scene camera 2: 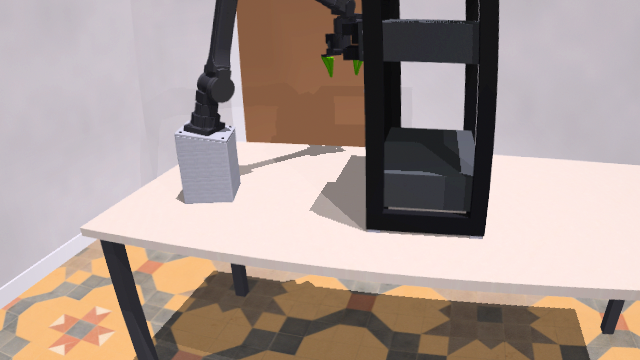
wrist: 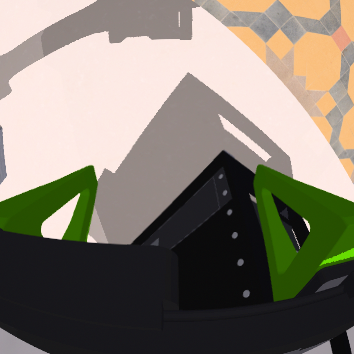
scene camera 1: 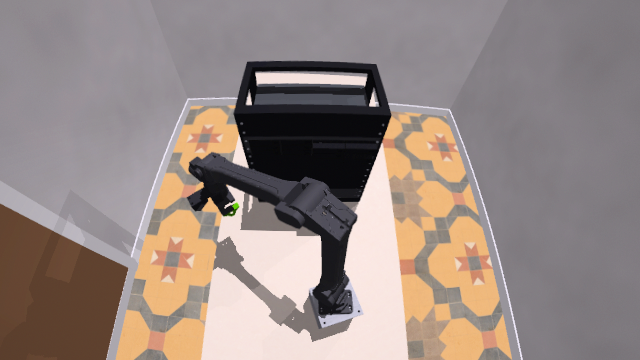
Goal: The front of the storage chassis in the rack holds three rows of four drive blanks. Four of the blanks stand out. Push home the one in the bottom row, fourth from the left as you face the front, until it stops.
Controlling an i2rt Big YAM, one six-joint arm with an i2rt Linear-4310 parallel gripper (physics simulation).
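Pixels of known places: gripper, fingertip midpoint: (scene camera 2: 343,76) (wrist: 175,173) (scene camera 1: 227,205); arm's base, origin of the base link: (scene camera 2: 204,129) (scene camera 1: 335,302).
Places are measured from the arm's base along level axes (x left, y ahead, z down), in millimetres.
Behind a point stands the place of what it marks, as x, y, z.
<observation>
The black rack (scene camera 1: 312,111) {91, 513, -404} (scene camera 2: 374,125) {-164, 533, -64} (wrist: 235,250) {317, 500, -30} stands upright on the table. A dark grey unit (scene camera 2: 430,42) {-131, 656, -250} sits high in it, and its side shows in scene camera 2. In scene camera 1 the rack's front is very dark, with faint raised edges (scene camera 1: 345,146) {-24, 468, -289} at upper right; single drive blanks, their rows and which stand out cannot be told. My gripper (scene camera 1: 232,209) {405, 336, -91} (scene camera 2: 343,75) {405, 336, -91} (wrist: 175,173) {405, 336, -91} is open, its green fingers wide apart with nothing between them. It hangs above the table, in front of the rack and toward its left side, fingertips pointing down.
Lower grey units (scene camera 2: 427,192) {-125, 656, 106} sit near the rack's bottom. My arm stands on a pale block (scene camera 2: 207,167) {-73, 38, 94} in front of the rack, and its elbow (scene camera 1: 302,200) {114, 144, -514} reaches across the rack's front in scene camera 1. The table (scene camera 2: 280,235) {-220, 309, 205} has a front edge above the tiled floor.
</observation>
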